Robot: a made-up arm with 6 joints. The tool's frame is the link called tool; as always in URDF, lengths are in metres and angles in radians. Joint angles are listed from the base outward.
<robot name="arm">
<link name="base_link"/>
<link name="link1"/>
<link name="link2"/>
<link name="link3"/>
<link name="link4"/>
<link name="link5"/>
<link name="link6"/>
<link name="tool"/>
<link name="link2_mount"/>
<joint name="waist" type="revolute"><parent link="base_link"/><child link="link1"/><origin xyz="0.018 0.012 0.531"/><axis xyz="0 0 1"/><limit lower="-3.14" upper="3.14"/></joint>
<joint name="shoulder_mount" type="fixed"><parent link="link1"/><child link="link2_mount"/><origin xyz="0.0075 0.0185 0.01"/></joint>
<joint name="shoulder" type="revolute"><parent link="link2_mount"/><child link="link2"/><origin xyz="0.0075 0.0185 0.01"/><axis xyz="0 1 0"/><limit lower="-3.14" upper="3.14"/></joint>
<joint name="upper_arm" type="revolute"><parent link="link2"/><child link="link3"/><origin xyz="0.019 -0.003 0.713"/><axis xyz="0 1 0"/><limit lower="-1.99" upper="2.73"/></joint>
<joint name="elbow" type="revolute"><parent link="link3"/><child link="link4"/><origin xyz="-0.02 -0.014 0.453"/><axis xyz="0 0 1"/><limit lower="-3.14" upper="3.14"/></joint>
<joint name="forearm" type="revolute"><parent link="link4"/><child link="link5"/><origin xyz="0.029 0.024 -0.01"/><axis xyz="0 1 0"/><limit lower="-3.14" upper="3.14"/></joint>
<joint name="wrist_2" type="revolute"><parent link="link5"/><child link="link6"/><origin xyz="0.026 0.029 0.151"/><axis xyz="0 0 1"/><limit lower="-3.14" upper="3.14"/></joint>
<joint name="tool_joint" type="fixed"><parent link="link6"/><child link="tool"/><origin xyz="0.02 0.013 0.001" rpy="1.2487 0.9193 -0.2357"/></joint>
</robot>
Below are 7 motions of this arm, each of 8 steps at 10 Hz.
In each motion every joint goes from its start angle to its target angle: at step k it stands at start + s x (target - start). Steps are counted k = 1, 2, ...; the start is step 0. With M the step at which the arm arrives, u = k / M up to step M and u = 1 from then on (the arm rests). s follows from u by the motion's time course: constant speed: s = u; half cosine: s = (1 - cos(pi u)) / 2; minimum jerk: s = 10 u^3 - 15 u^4 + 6 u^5.
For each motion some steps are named. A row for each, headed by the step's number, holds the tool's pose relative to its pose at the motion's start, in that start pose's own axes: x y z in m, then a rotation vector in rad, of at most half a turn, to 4 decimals.
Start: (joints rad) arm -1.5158 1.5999 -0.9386 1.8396 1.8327 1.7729
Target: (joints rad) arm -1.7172 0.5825 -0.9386 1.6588 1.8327 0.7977
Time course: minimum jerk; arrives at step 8
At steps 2, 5, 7, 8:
2: 0.0538 0.0739 -0.0245 0.1659 -0.1145 0.0254
5: 0.3040 0.5522 0.0218 1.2302 -0.6766 0.1935
7: 0.3502 0.7422 0.1271 1.7101 -0.8298 0.2651
8: 0.3517 0.7533 0.1350 1.7405 -0.8373 0.2694

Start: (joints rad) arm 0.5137 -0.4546 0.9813 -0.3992 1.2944 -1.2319
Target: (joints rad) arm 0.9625 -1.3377 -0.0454 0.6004 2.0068 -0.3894
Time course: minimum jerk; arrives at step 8
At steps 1, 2, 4, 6, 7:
1: 0.0176 -0.0084 -0.0024 -0.0122 0.0213 0.0294
2: 0.1172 -0.0480 -0.0221 -0.0746 0.1258 0.1955
4: 0.5909 -0.0641 -0.2553 -0.2301 0.3687 0.9997
6: 0.8908 0.2014 -0.6818 -0.1008 0.3589 1.6809
7: 0.9077 0.2835 -0.7873 -0.0344 0.3525 1.7911

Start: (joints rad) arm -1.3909 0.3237 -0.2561 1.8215 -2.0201 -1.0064
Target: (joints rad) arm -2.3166 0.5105 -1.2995 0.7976 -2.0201 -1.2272
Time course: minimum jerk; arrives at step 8
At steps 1, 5, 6, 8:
1: -0.0063 -0.0042 -0.0038 -0.0234 -0.0008 0.0212
5: -0.1740 -0.2761 0.0325 -1.0236 0.0713 0.9622
6: -0.1877 -0.3269 0.0962 -1.2643 0.1397 1.1630
8: -0.1949 -0.3487 0.1410 -1.4106 0.1944 1.2714

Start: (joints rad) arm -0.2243 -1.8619 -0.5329 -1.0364 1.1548 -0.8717
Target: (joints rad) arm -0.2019 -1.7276 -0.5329 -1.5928 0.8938 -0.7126
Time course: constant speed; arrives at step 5
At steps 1, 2, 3, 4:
1: -0.0110 0.0178 -0.0078 0.0760 0.0569 -0.0509
2: -0.0204 0.0336 -0.0152 0.1581 0.1089 -0.0955
3: -0.0285 0.0473 -0.0225 0.2458 0.1557 -0.1339
4: -0.0356 0.0587 -0.0298 0.3385 0.1966 -0.1660

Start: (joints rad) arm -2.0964 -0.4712 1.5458 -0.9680 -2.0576 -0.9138
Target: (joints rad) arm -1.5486 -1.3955 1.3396 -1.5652 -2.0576 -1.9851
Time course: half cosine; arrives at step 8
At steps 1, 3, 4, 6, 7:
1: -0.0163 0.0083 0.0305 0.0622 -0.0243 0.0302
3: -0.1106 0.0206 0.2646 0.5413 -0.1914 0.1978
4: -0.1506 -0.0209 0.4363 0.9087 -0.3081 0.2659
6: -0.1645 -0.1997 0.7241 1.6141 -0.5422 0.2872
7: -0.1551 -0.2773 0.7965 1.8300 -0.6245 0.2692

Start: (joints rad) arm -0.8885 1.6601 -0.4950 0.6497 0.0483 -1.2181
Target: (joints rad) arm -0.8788 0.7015 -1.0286 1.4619 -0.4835 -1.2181
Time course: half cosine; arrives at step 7
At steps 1, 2, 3, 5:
1: -0.0446 -0.0523 0.0443 0.0164 0.0629 0.0812
2: -0.1449 -0.2162 0.1638 0.0506 0.2326 0.3125
3: -0.2221 -0.4844 0.3173 0.0675 0.4572 0.6547
5: -0.1327 -1.0645 0.5289 -0.0401 0.8188 1.3919

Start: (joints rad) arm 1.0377 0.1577 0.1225 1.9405 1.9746 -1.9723
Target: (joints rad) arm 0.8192 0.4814 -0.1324 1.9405 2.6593 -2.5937
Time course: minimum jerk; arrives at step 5
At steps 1, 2, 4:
1: 0.0124 0.0052 -0.0129 0.0024 -0.0463 -0.0014
2: 0.0679 0.0224 -0.0742 0.0144 -0.2491 0.0117
4: 0.1958 0.0230 -0.2385 0.0606 -0.6843 0.1700

